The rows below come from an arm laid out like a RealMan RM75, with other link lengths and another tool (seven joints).
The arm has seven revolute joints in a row. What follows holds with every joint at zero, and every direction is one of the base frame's.
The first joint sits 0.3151 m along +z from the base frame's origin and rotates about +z.
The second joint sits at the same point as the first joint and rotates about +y.
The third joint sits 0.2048 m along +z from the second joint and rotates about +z.
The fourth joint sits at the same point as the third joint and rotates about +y.
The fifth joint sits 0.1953 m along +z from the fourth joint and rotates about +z.
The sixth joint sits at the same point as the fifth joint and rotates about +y.
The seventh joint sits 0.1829 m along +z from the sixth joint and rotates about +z.
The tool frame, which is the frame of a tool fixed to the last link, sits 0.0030 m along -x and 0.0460 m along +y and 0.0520 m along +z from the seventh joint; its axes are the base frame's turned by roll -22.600, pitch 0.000 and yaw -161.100 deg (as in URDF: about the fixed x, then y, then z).
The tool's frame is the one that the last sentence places.
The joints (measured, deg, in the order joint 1, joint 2, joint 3, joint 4, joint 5, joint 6, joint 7), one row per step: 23.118, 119.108, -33.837, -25.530, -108.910, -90.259, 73.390; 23.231, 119.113, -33.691, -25.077, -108.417, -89.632, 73.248; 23.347, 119.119, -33.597, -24.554, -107.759, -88.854, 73.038; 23.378, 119.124, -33.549, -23.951, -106.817, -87.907, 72.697; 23.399, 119.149, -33.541, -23.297, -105.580, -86.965, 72.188; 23.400, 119.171, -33.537, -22.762, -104.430, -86.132, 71.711; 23.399, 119.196, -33.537, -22.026, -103.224, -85.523, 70.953; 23.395, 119.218, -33.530, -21.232, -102.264, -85.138, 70.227; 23.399, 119.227, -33.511, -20.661, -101.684, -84.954, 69.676; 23.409, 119.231, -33.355, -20.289, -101.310, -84.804, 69.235; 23.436, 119.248, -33.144, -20.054, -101.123, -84.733, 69.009; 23.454, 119.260, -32.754, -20.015, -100.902, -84.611, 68.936; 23.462, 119.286, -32.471, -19.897, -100.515, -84.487, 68.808
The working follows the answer.
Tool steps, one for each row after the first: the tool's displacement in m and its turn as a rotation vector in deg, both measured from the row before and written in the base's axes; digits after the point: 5 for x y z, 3 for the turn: 0.00029, 0.00284, -0.00007, 0.550, 0.175, -0.553; 0.00045, 0.00339, -0.00012, 0.679, 0.169, -0.642; 0.00097, 0.00400, 0.00011, 0.932, 0.194, -0.819; 0.00061, 0.00439, 0.00054, 1.157, 0.312, -0.781; 0.00071, 0.00401, 0.00075, 1.087, 0.253, -0.703; 0.00010, 0.00299, 0.00053, 1.060, 0.391, -0.484; -0.00017, 0.00162, -0.00001, 0.750, 0.430, -0.361; -0.00021, 0.00069, -0.00017, 0.451, 0.279, -0.164; 0.00008, 0.00089, 0.00023, 0.452, 0.156, -0.142; -0.00008, 0.00072, 0.00032, 0.299, 0.168, -0.133; 0.00027, 0.00185, 0.00149, 0.526, 0.175, -0.281; 0.00001, 0.00177, 0.00138, 0.548, 0.259, -0.279
Tool pose at each row, in the base's axes (x y z in m, rotation vector in deg; rounded; the steps above come from the unrounded poses): 0.17473, 0.26420, 0.01608, -79.521, -121.785, -39.677; 0.17501, 0.26704, 0.01601, -79.880, -120.997, -40.279; 0.17546, 0.27043, 0.01589, -80.267, -120.080, -41.040; 0.17643, 0.27443, 0.01600, -80.715, -118.878, -42.086; 0.17704, 0.27882, 0.01655, -80.997, -117.454, -43.219; 0.17776, 0.28283, 0.01730, -81.213, -116.157, -44.293; 0.17785, 0.28582, 0.01782, -81.206, -114.892, -45.123; 0.17768, 0.28744, 0.01781, -81.236, -113.870, -45.579; 0.17747, 0.28813, 0.01764, -81.196, -113.269, -45.812; 0.17755, 0.28902, 0.01787, -81.114, -112.772, -46.138; 0.17747, 0.28974, 0.01820, -81.111, -112.373, -46.315; 0.17774, 0.29159, 0.01968, -81.138, -111.735, -46.750; 0.17775, 0.29336, 0.02107, -81.159, -111.019, -47.128

